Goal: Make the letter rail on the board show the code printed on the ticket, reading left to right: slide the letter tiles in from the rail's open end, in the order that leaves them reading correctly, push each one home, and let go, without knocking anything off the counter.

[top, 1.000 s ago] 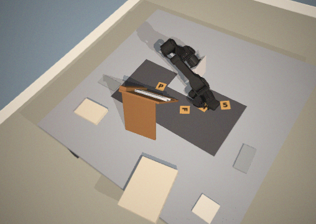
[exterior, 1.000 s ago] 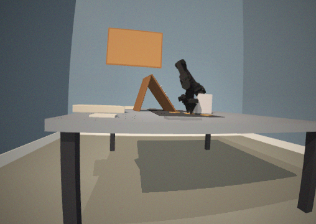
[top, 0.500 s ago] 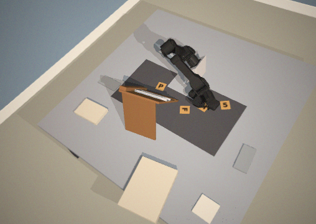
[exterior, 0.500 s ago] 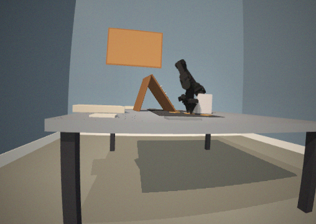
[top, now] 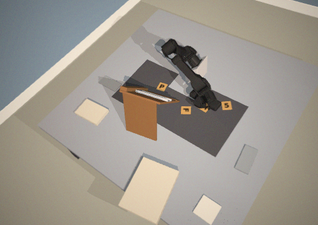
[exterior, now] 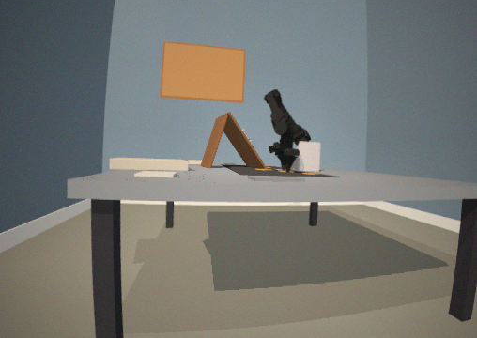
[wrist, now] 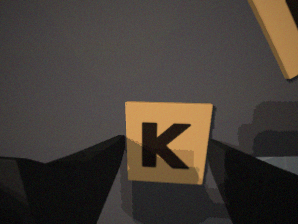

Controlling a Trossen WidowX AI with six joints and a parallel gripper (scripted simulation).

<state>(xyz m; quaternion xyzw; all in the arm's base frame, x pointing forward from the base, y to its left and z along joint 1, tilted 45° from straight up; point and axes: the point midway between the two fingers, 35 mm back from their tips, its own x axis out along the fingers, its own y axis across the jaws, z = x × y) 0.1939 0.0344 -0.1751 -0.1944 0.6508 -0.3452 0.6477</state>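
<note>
Now: gripper tip 90 mm to the left of the f tile and 70 mm short of it. From my gripper tip the other things lie so: white ticket (220 mm to the right, 90 mm ahead, 80 mm above); k tile (right at my gripper tip); dark mat (170 mm to the right).
</note>
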